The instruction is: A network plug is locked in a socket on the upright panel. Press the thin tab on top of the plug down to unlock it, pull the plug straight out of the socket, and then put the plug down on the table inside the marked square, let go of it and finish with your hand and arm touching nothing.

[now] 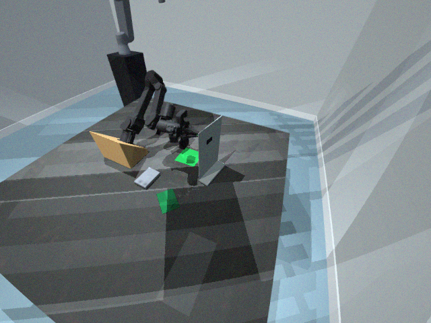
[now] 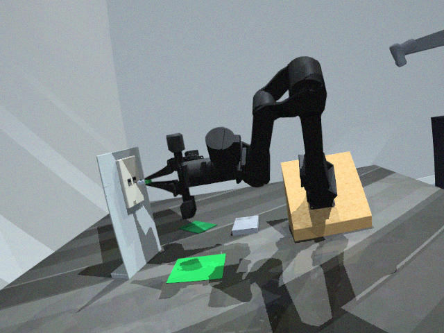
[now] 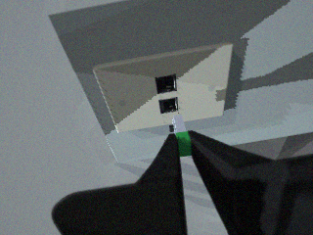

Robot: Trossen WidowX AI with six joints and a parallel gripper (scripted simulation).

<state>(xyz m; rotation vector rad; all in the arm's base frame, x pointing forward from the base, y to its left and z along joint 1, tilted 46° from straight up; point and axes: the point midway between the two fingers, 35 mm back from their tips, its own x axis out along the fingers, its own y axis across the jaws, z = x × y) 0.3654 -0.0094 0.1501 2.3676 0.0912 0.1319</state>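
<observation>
My gripper tip is now 8 cm above the grey panel, 6 cm short of it and 2 cm to the left of it. Round my gripper tip: white network plug (right at my gripper tip).
</observation>
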